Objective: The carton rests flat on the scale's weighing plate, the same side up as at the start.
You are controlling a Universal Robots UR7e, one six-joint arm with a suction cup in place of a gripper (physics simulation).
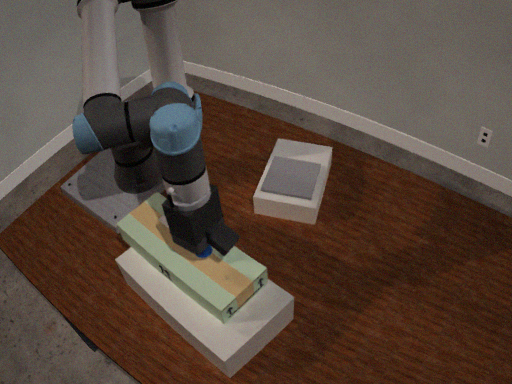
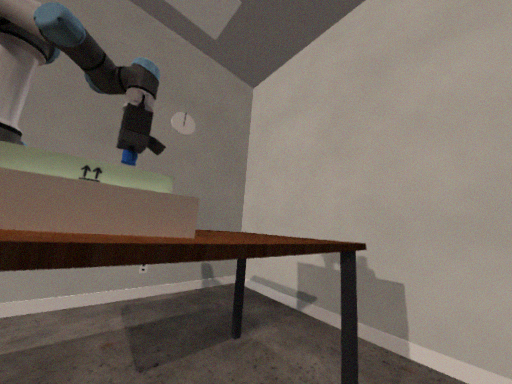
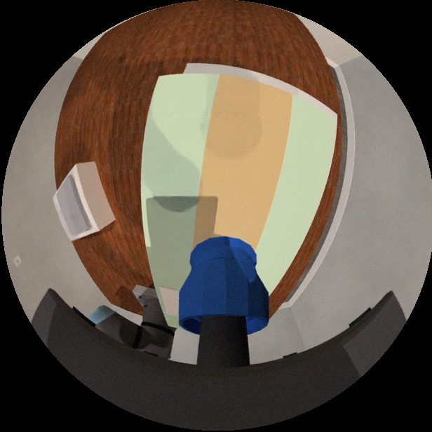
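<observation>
The carton, long and pale green with an orange band along its top, lies on the large white block. It looks flat, its side arrows point up, and its end nearest the robot base reaches the block's far edge. My gripper, a blue suction cup, is open, at the carton's top face; whether it still touches cannot be told. The white scale stands apart behind the block, its grey weighing plate bare.
The robot's grey base plate lies beyond the carton's far end. The wooden table carries the block and the scale. Walls stand behind. The table's near left edge runs close to the block.
</observation>
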